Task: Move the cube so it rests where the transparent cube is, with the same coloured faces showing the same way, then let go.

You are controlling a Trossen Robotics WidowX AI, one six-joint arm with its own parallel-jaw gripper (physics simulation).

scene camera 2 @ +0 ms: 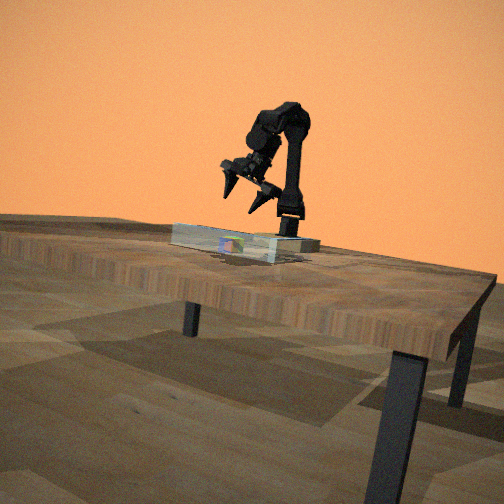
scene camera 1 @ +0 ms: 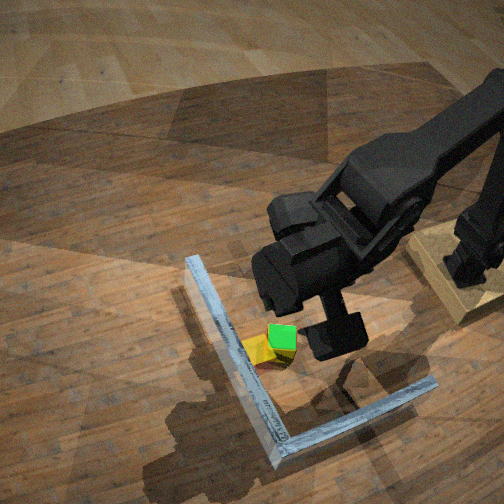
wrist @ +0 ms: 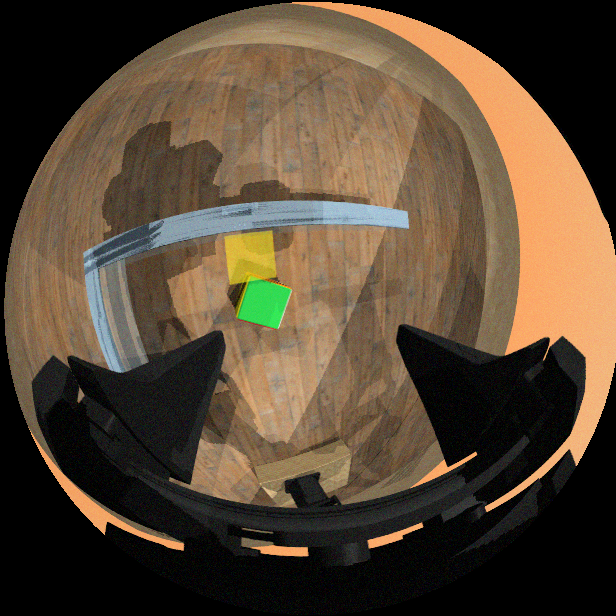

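Note:
The cube [scene camera 1: 282, 338] has its green face up and lies on the table inside the L-shaped metal rail. In the wrist view the cube [wrist: 264, 304] is tilted relative to the rail. The transparent cube [scene camera 1: 259, 350] shows a yellow top and touches the rail's long arm; it overlaps the solid cube, as the wrist view [wrist: 249, 256] also shows. My gripper [wrist: 310, 385] is open and empty, held well above the table over the cube. In scene camera 2 the gripper [scene camera 2: 246, 189] hangs high above the cubes [scene camera 2: 234, 245].
An L-shaped metal rail [scene camera 1: 262, 400] borders the cubes on the left and front. The arm's base stands on a light wooden block [scene camera 1: 455, 270] at the right. The table edge shows in scene camera 2 [scene camera 2: 250, 290].

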